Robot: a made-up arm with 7 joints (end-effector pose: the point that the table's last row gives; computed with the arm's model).
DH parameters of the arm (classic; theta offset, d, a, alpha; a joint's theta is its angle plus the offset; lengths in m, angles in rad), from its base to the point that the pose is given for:
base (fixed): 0 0 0 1.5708
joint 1: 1.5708 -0.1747 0 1.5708
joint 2: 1.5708 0 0 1.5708
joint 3: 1.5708 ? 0 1.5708
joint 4: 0 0 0 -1.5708
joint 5: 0 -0.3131 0 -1.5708
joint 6: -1.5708 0 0 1.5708
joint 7: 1.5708 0 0 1.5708
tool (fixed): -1.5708 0 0 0
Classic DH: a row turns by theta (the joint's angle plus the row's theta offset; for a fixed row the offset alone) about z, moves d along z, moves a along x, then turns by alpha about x.
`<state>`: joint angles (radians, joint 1 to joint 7).
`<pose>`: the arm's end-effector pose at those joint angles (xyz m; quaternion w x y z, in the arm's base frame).
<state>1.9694 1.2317 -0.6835 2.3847 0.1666 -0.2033 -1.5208</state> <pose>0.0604 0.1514 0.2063 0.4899 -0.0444 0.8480 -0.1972</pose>
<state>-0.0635 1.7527 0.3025 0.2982 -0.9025 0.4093 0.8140</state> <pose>0.0957 0.7107 0.1206 0.7738 0.5556 0.3032 -0.0247</pose>
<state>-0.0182 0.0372 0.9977 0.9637 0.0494 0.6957 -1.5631</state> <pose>0.1318 0.4066 -0.4236 0.5638 0.6558 0.2517 0.4343</pose>
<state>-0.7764 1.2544 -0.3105 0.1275 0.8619 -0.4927 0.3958</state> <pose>-0.1034 0.7044 -0.1594 0.9095 0.3712 -0.0534 -0.1791</pose>
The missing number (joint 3, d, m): -0.2508
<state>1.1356 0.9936 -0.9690 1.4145 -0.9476 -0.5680 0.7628</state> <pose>0.4158 0.2866 -0.0002 0.2065 0.3847 -0.1536 -0.8864</pose>
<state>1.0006 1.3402 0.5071 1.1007 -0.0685 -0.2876 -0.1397</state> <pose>0.0962 0.5879 0.2282 0.0967 0.6596 -0.7362 0.1169</pose>
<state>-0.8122 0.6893 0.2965 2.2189 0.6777 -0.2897 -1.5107</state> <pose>0.1633 0.2703 -0.1742 0.5214 0.3871 -0.6005 0.4665</pose>
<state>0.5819 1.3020 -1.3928 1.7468 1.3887 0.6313 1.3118</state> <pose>0.2350 0.2831 -0.2578 0.6926 -0.6909 0.0485 -0.2016</pose>
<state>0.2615 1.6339 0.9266 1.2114 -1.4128 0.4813 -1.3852</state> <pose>0.1037 0.5201 0.2934 0.5024 -0.8622 -0.0488 -0.0428</pose>
